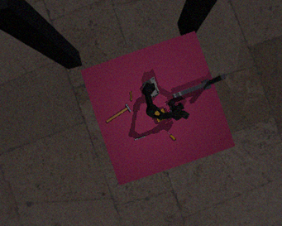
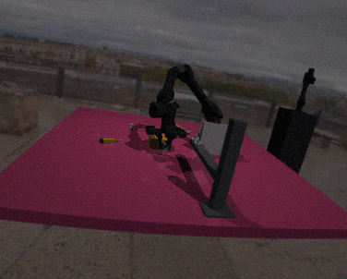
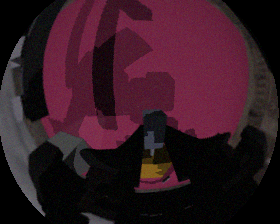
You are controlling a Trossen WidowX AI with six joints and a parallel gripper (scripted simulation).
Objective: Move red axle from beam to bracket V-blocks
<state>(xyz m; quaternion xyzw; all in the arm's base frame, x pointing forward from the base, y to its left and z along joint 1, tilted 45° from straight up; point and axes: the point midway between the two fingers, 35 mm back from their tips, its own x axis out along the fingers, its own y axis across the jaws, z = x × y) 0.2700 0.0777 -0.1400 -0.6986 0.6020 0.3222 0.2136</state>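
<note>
My gripper tip is now 13 cm to the left of the yellow block, 1 cm short of it and 1 cm above it. Also, from my gripper tip: black tool (26 cm ahead, 7 cm to the right, 2 cm below); upright peg (2 cm to the right, 1 cm above).
</note>
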